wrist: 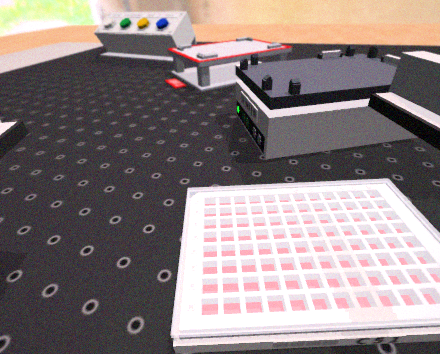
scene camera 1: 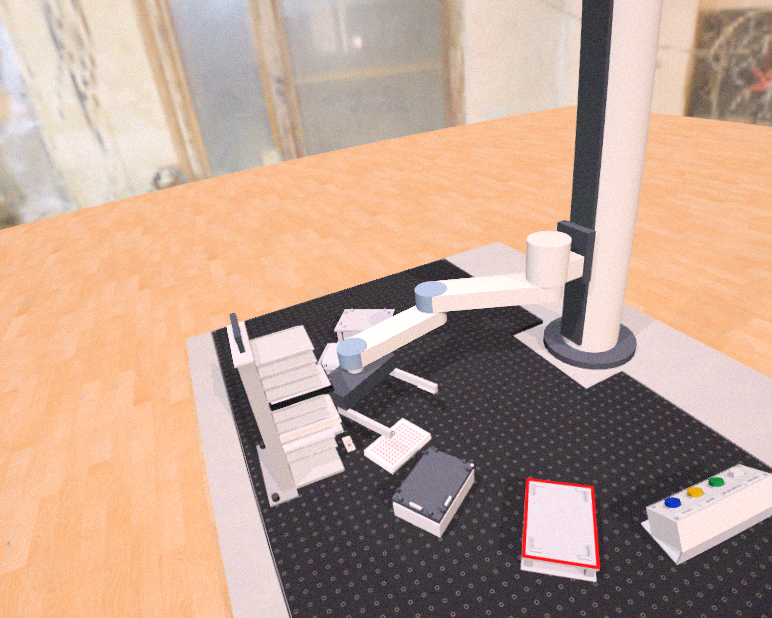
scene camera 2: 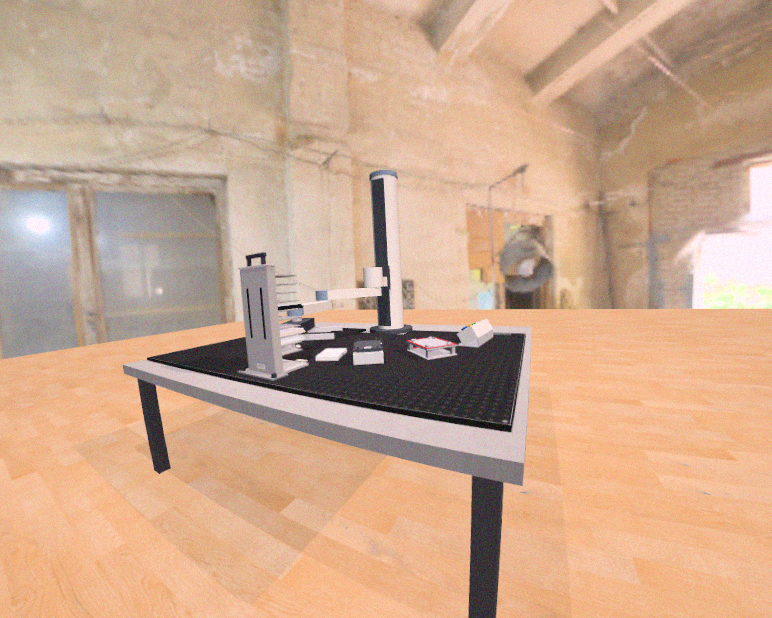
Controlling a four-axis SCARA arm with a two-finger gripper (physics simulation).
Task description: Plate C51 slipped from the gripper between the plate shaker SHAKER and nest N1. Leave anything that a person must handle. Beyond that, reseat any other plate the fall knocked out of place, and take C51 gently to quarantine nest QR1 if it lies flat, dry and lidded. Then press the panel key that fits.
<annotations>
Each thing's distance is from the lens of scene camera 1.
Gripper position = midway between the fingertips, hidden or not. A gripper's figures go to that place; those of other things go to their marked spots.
my gripper [scene camera 1: 415,410]: 103 cm
button box [scene camera 1: 698,518]: 94 cm
</annotations>
